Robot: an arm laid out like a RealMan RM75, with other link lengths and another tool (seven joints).
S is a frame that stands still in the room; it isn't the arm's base.
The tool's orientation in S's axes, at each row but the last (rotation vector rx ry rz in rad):
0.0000 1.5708 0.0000
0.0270 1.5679 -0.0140
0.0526 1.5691 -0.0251
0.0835 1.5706 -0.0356
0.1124 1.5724 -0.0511
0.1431 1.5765 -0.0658
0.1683 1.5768 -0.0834
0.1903 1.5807 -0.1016
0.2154 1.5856 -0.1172
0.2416 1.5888 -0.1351
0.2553 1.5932 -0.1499
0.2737 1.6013 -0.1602
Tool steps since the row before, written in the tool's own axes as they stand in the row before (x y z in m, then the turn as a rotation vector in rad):
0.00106 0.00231 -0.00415 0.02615 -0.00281 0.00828
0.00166 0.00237 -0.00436 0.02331 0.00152 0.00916
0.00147 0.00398 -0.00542 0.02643 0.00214 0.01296
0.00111 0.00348 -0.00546 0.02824 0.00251 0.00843
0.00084 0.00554 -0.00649 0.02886 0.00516 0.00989
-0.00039 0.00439 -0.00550 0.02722 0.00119 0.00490
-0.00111 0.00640 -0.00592 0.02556 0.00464 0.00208
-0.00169 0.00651 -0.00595 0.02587 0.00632 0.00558
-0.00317 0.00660 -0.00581 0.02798 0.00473 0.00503
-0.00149 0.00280 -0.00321 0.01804 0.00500 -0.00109
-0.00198 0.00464 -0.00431 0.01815 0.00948 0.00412
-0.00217 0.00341 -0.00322 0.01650 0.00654 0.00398
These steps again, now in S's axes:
-0.00415 0.00231 -0.00106 0.00828 -0.00281 -0.02615
-0.00429 0.00250 -0.00165 0.00926 0.00147 -0.02327
-0.00521 0.00427 -0.00140 0.01310 0.00196 -0.02638
-0.00518 0.00392 -0.00099 0.00861 0.00272 -0.02817
-0.00588 0.00621 -0.00059 0.01033 0.00523 -0.02869
-0.00487 0.00505 0.00067 0.00487 0.00188 -0.02719
-0.00482 0.00719 0.00153 0.00265 0.00564 -0.02531
-0.00463 0.00739 0.00216 0.00639 0.00666 -0.02559
-0.00425 0.00745 0.00372 0.00549 0.00536 -0.02778
-0.00243 0.00337 0.00178 -0.00021 0.00637 -0.01764
-0.00294 0.00543 0.00244 0.00597 0.00938 -0.01768
-0.00210 0.00397 0.00255 0.00509 0.00647 -0.01622

